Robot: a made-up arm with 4 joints.
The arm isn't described. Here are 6 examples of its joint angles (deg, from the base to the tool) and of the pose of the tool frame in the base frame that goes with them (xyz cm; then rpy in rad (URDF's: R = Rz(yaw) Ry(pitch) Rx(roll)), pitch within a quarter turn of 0, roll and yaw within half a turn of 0).
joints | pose
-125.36 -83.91 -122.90 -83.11 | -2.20 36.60 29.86 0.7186 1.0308 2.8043
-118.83 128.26 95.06 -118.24 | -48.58 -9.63 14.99 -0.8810 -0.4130 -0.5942
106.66 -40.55 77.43 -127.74 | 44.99 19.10 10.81 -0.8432 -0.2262 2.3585
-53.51 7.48 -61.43 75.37 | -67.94 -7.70 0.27 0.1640 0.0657 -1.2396
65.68 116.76 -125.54 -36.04 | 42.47 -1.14 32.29 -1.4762 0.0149 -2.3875
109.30 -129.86 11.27 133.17 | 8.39 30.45 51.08 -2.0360 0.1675 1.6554
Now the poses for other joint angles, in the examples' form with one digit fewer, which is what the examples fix.
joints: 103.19 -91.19 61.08 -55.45
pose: 42.0 21.5 -10.1 1.884 -1.142 -0.776
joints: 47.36 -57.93 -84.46 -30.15
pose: -5.1 8.4 -41.8 2.630 -1.191 2.585
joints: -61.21 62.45 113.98 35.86
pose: 5.5 -13.0 -14.4 2.450 0.745 -2.269
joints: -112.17 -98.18 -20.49 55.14
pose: -32.4 60.2 28.4 -2.216 -0.844 -0.671
